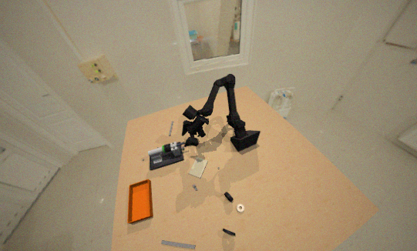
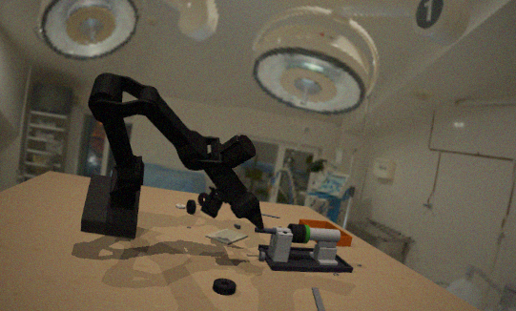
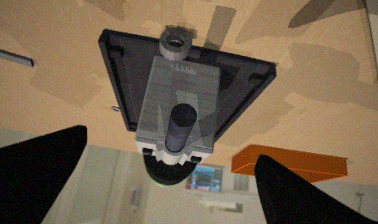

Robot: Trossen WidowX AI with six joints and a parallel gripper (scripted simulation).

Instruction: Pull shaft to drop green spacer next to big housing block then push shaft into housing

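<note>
Now: the thin grey shaft 8 cm ahead of my gripper tip, 2 cm below it and 1 cm to the right of it. Also, from my gripper tip: black spacer (11 cm ahead, 2 cm below, 1 cm to the right); green spacer (13 cm ahead, 2 cm to the right, 2 cm below); beige card (16 cm to the left, 9 cm below, 2 cm behind).
</note>
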